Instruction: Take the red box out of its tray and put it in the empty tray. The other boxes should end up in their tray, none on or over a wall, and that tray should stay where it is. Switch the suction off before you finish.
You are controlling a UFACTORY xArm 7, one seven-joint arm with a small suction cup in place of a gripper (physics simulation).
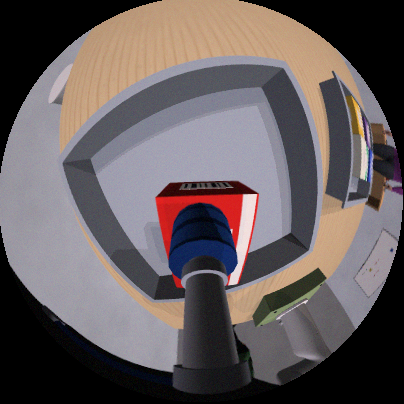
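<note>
The red box hangs on my suction cup, which presses on its top face and hides much of it. The box is over the lower part of the large grey tray. The tray's pale floor shows around the box, with a faint shadow to the left of it. I cannot tell how far the box's underside is above the floor. The other tray is at the right, with yellow, white, purple, green and blue boxes inside its walls.
A green block-like base with a grey arm is at the lower right. A pale cylinder is at the upper left. A person stands beyond the right tray, near brown wooden furniture. A white sheet lies at the lower right.
</note>
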